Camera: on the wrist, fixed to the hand. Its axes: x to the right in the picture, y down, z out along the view.
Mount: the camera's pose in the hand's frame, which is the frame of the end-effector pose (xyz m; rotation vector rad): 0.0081 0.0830 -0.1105 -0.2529 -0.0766 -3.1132
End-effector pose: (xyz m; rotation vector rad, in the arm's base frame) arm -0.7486 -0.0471 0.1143 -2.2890 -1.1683 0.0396
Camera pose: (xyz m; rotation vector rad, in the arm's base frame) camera -0.6525 -0.1310 0.1679 -1.2232 2.6088 0.8916
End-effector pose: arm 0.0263 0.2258 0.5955 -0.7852 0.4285 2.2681
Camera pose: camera 0.0092 0.1162 0.5126 -0.3650 -0.7975 -0.6629
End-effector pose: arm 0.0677 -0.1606 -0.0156 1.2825 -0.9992 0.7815
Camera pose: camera 0.0133 -0.0399 0.0247 1.0118 1.3015 -1.6962
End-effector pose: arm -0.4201 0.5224 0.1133 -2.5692 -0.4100 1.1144
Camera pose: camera -0.3215 0.4314 0.1474 0.3478 -2.4531 -0.3711
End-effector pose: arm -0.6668 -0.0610 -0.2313 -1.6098 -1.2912 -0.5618
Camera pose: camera -0.5651 -0.1523 -0.2094 -1.2721 1.7467 1.3529
